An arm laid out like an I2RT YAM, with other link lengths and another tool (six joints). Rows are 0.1 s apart.
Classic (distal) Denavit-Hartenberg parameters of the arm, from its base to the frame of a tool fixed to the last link. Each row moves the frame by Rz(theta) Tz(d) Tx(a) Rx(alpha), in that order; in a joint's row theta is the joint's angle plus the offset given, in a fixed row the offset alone. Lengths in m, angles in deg.
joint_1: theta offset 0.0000  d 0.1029  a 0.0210  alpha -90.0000
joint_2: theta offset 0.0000  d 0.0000  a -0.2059  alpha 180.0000
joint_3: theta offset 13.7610  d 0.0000  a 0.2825  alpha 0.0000
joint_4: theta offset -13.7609  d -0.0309  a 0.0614  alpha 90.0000
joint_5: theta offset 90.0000  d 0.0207  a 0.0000  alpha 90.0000
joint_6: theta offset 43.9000  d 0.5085  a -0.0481  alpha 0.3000
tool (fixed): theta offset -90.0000  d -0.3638  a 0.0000  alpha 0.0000
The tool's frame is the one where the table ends.
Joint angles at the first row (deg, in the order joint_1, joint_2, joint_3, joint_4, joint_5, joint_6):
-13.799 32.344 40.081 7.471 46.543 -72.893
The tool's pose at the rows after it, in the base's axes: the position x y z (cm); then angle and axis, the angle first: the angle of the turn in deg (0 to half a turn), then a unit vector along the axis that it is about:
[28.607, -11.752, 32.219, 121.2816, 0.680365, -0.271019, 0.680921]
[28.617, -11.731, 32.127, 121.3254, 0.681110, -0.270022, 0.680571]
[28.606, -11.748, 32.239, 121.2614, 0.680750, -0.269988, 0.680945]
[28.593, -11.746, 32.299, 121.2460, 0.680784, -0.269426, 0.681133]
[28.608, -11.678, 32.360, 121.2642, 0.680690, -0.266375, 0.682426]
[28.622, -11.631, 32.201, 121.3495, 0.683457, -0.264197, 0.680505]
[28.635, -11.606, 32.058, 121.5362, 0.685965, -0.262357, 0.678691]
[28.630, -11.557, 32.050, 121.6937, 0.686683, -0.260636, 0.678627]
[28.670, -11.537, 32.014, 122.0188, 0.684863, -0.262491, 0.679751]
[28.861, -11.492, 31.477, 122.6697, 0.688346, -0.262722, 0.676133]
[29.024, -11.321, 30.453, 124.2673, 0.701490, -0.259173, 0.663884]
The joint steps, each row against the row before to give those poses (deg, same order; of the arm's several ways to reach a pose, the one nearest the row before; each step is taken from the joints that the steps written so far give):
-0.009 -0.085 -0.100 0.002 0.007 0.014
0.007 -0.097 -0.156 -0.056 -0.082 0.018
-0.042 0.089 0.209 -0.017 -0.027 -0.085
-0.032 0.005 0.118 -0.090 -0.076 -0.047
0.025 -0.087 0.014 0.037 -0.277 -0.208
0.043 -0.090 -0.077 -0.441 -0.106 0.069
-0.062 -0.072 -0.012 -0.568 -0.231 0.245
-0.016 -0.101 0.047 -0.326 -0.228 0.113
0.016 -0.004 -0.134 0.100 -0.030 0.447
0.066 0.153 -0.466 -0.479 -0.109 0.968
-0.072 -0.020 -0.165 -3.178 -0.772 2.312

